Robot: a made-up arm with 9 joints.
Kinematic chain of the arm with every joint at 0, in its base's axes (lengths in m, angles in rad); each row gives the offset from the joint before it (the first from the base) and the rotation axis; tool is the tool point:
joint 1: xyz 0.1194 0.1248 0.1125 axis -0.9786 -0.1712 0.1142
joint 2: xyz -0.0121 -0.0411 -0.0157 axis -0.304 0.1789 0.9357
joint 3: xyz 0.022 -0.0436 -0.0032 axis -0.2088 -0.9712 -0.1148
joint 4: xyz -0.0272 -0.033 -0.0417 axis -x
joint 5: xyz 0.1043 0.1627 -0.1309 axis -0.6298 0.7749 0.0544
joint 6: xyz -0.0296 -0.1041 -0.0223 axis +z
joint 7: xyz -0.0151 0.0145 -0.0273 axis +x
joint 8: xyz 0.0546 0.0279 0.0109 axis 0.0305 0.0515 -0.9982
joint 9: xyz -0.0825 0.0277 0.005 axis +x
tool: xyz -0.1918 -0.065 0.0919
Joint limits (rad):
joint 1: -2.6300..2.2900
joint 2: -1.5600..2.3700
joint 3: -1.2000..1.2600
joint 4: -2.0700..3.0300
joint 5: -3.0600..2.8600
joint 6: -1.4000..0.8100
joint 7: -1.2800..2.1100
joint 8: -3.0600..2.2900
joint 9: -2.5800..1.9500
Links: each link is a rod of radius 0.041 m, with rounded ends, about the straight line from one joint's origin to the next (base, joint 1, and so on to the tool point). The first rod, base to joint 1, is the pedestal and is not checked.
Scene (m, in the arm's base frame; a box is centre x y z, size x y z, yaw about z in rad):
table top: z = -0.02
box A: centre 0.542 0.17 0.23 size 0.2 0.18 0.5 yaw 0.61
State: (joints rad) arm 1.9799 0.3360 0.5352 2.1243 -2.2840 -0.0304 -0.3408 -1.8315 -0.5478
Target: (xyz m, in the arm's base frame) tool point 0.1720 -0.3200 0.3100
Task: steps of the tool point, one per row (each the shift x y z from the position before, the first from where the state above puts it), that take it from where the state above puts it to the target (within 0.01 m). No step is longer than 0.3 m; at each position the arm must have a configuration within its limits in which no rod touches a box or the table.
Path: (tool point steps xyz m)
1: 0.0174 -0.0953 0.1894
2: -0.0113 -0.1920 0.1407
3: -0.0363 -0.2548 0.0335
4: -0.0484 -0.2510 -0.1046
5: -0.0409 -0.1704 -0.2285
6: 0.0136 0.0145 0.0209
7: 0.0291 0.0188 0.0043
8: 0.0400 0.0262 -0.0136
9: 0.0450 0.0386 -0.0280

